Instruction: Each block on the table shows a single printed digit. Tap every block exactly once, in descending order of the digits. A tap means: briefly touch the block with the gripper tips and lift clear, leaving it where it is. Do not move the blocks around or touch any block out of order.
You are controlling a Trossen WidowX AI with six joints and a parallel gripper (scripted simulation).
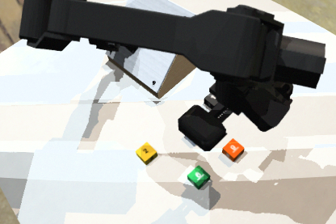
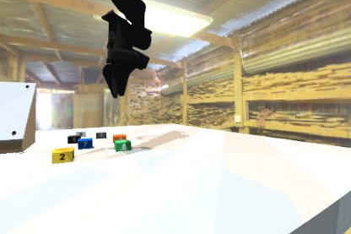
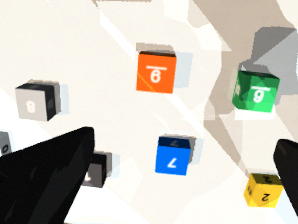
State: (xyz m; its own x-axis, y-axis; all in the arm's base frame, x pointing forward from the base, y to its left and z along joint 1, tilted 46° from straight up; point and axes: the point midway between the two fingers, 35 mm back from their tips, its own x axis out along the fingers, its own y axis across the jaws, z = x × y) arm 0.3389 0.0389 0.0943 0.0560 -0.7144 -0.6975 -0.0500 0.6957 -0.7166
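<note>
My gripper tip is now 110 mm above the orange block, 20 mm to the right of it and 10 mm short of it. From my gripper tip the other things lie so: blue block: 110 mm below, 80 mm behind, 10 mm to the right; green block: 110 mm below, 70 mm to the right; dark grey block: 110 mm below, 110 mm behind, 80 mm to the left.
</note>
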